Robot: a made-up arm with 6 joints. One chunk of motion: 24 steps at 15 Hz.
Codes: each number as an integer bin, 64 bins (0 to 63) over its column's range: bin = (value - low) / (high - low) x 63, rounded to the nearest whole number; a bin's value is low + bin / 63 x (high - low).
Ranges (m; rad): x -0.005..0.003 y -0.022..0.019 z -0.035..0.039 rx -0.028..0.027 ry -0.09..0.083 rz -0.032..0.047
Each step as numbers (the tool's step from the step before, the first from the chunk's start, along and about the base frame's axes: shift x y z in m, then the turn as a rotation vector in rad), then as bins.
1 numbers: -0.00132 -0.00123 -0.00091 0.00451 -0.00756 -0.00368
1 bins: 29 32 29 37 30 23
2 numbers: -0.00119 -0.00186 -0.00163 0.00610 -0.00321 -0.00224
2 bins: 30 31 28 39 32 24
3 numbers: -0.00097 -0.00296 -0.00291 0.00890 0.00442 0.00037
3 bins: 32 29 27 42 34 26
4 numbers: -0.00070 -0.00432 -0.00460 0.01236 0.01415 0.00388
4 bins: 34 27 26 46 38 29
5 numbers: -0.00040 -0.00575 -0.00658 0.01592 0.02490 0.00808
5 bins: 36 25 24 50 42 32
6 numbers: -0.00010 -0.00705 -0.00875 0.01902 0.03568 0.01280
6 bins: 39 23 22 54 46 36
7 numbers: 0.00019 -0.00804 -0.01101 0.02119 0.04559 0.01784
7 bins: 41 21 20 56 49 40
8 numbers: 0.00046 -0.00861 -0.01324 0.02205 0.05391 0.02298
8 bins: 43 21 19 57 52 44
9 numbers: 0.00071 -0.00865 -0.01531 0.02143 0.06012 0.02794
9 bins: 45 21 17 57 55 48
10 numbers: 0.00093 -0.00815 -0.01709 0.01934 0.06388 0.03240
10 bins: 47 21 15 54 56 51
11 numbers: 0.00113 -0.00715 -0.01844 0.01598 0.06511 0.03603
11 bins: 48 23 14 50 56 54
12 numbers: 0.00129 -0.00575 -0.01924 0.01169 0.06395 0.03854
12 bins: 50 25 13 45 56 56
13 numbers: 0.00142 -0.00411 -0.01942 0.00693 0.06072 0.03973
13 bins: 51 27 13 40 55 57
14 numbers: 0.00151 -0.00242 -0.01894 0.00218 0.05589 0.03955
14 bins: 51 30 14 35 53 57
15 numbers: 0.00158 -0.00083 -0.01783 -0.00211 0.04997 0.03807
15 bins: 52 33 15 30 51 56
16 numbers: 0.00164 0.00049 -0.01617 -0.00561 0.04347 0.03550
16 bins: 52 35 16 26 49 54
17 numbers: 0.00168 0.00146 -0.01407 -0.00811 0.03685 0.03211
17 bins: 53 36 18 23 46 51
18 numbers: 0.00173 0.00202 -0.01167 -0.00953 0.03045 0.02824
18 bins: 53 37 20 21 44 48
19 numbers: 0.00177 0.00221 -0.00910 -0.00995 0.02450 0.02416
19 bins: 53 37 22 21 42 45
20 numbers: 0.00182 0.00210 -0.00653 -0.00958 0.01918 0.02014
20 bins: 54 37 24 21 40 42
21 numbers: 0.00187 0.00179 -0.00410 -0.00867 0.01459 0.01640
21 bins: 54 37 26 22 38 39
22 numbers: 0.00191 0.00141 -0.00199 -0.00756 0.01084 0.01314
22 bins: 54 36 28 23 37 36
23 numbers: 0.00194 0.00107 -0.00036 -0.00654 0.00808 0.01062
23 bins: 55 35 29 25 36 34
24 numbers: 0.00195 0.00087 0.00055 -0.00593 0.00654 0.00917
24 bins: 55 35 30 25 35 33
